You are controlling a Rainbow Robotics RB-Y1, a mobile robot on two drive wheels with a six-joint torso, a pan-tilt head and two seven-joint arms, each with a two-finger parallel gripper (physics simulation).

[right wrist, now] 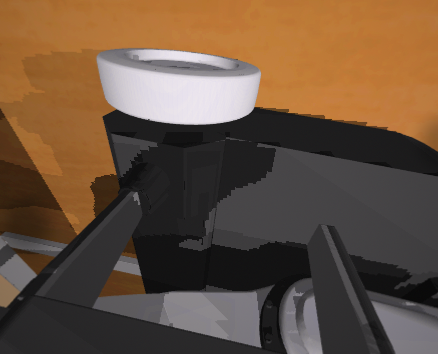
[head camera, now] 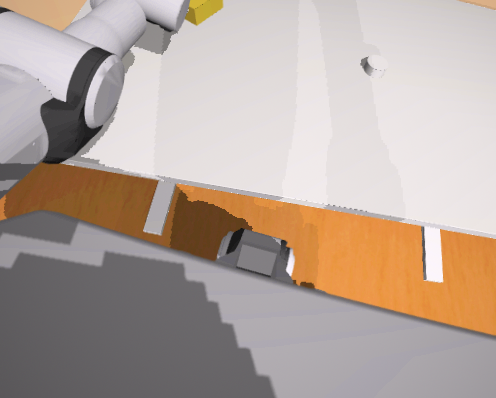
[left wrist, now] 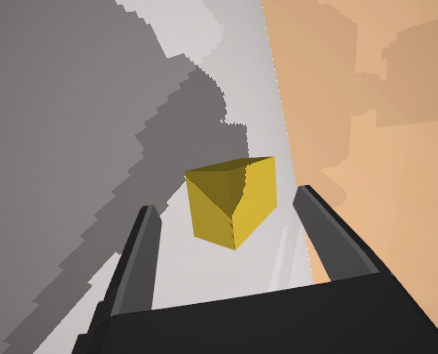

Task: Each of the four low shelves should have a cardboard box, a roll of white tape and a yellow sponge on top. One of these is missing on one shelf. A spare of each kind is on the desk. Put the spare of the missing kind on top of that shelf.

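Places are measured from the robot's base along level axes (x ahead, y left, z up), in metres.
Pixels of known places: left gripper, fingertip midpoint: (left wrist: 228,204); right gripper, fingertip midpoint: (right wrist: 223,218).
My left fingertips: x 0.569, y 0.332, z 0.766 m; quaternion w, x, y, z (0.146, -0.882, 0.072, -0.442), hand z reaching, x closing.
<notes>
Behind a point stands the place of what it marks.
A yellow sponge (head camera: 204,10) @[x 0.586, y 0.282, z 0.746 m] (left wrist: 256,200) @[x 0.606, y 0.302, z 0.766 m] lies on the light desk (head camera: 225,110) @[x 0.317, y 0.143, z 0.721 m] (left wrist: 260,110) @[x 0.771, y 0.344, z 0.721 m], close to the desk's edge in the left wrist view. My left gripper (left wrist: 228,204) @[x 0.569, y 0.332, z 0.766 m] is open and empty; the sponge shows between and beyond its fingertips, apart from both fingers. A small white round thing (head camera: 376,66) @[x 0.526, y -0.151, z 0.745 m], likely the roll of white tape, is on the desk at the upper right of the head view. My right gripper (right wrist: 223,218) @[x -0.095, y -0.239, z 0.303 m] is open and empty, with dark parts of the robot's base beyond it. No cardboard box or low shelf shows.
My left arm (head camera: 35,50) @[x 0.105, y 0.238, z 1.023 m] reaches over the desk at the upper left. The desk's near edge (head camera: 240,193) @[x 0.154, y 0.063, z 0.703 m] crosses the head view, with light desk legs (head camera: 160,207) (head camera: 434,255) below it on the orange wooden floor (head camera: 365,260) @[x 0.285, y -0.470, z 0.001 m]. A white wheel (right wrist: 180,100) shows in the right wrist view.
</notes>
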